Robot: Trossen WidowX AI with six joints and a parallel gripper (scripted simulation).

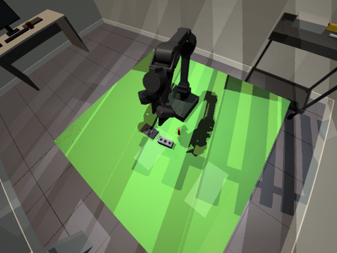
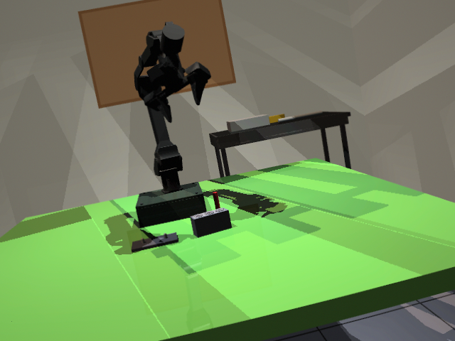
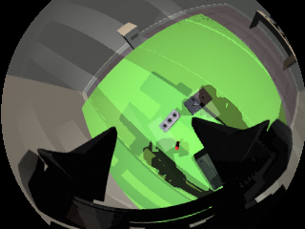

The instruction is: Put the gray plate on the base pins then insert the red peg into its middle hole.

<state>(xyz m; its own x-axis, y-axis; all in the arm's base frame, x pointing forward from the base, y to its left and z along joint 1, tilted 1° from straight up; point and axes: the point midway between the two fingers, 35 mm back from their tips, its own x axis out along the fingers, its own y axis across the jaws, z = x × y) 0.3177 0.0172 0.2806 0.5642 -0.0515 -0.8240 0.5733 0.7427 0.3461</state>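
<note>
The gray plate lies 10 mm ahead of my gripper tip, 10 mm to the left of it and 280 mm below it. Also, from my gripper tip: red peg (90 mm behind, 60 mm to the left, 280 mm below).
</note>
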